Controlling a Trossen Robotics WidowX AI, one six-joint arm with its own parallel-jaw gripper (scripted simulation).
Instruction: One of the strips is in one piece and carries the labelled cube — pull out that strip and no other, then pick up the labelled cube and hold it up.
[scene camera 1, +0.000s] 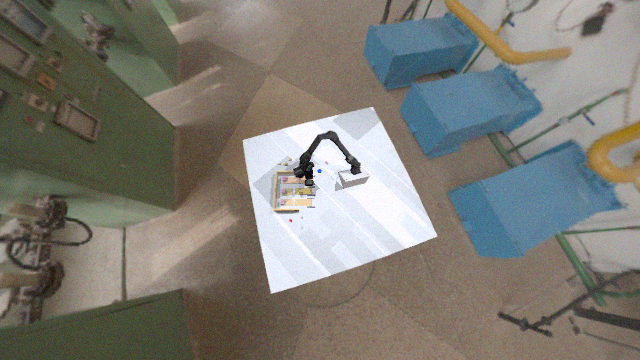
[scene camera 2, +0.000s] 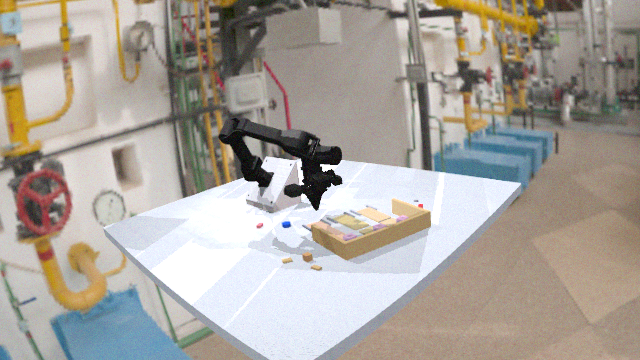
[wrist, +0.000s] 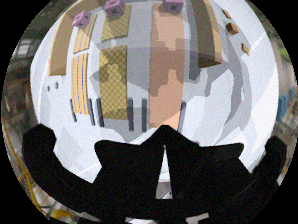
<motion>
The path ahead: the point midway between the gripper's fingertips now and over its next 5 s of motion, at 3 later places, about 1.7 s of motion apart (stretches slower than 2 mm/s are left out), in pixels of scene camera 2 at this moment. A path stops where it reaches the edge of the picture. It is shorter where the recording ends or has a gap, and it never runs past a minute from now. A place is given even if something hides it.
The gripper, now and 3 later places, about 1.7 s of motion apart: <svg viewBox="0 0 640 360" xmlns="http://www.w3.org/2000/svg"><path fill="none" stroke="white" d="M316 210L317 225L309 219L299 214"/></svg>
</motion>
